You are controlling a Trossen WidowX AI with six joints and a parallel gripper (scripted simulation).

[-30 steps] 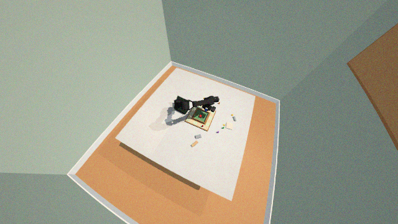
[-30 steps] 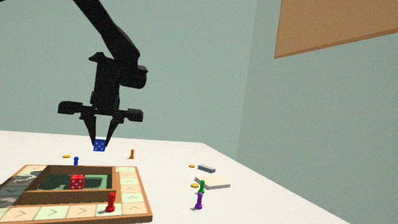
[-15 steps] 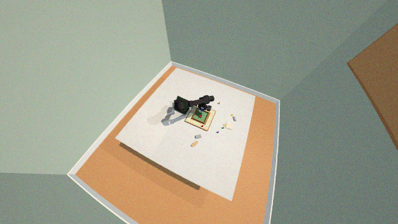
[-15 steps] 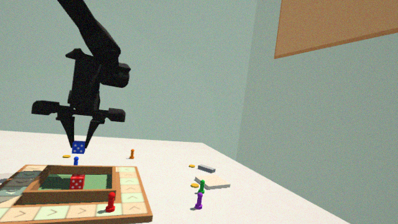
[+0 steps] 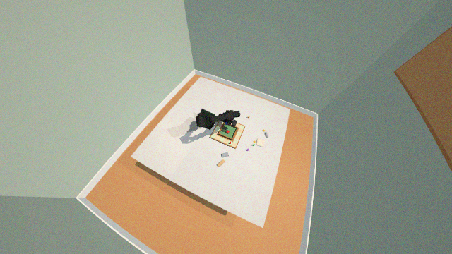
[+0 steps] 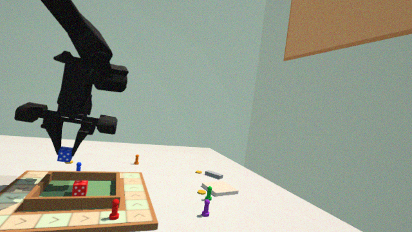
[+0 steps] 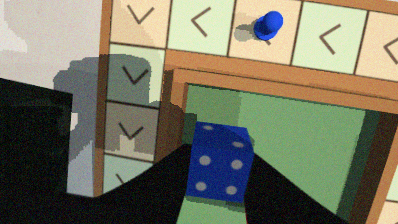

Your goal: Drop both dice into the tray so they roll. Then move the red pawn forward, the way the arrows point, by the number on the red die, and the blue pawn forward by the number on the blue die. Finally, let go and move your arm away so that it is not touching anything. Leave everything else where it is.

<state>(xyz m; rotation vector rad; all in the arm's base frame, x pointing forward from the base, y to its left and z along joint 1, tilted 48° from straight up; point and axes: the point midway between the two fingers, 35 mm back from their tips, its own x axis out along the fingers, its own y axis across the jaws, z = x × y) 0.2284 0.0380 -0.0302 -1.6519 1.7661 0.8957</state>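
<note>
The red pawn lies 15 cm to the right of my gripper tip, 12 cm ahead of it and 5 cm below it. The rest, counted from my gripper tip: purple pawn (30 cm ahead, 13 cm to the right, 7 cm below); then orange pawn (24 cm to the left, 17 cm ahead, 7 cm below); then blue pawn (7 cm to the left, 5 cm below, 2 cm ahead).
</note>
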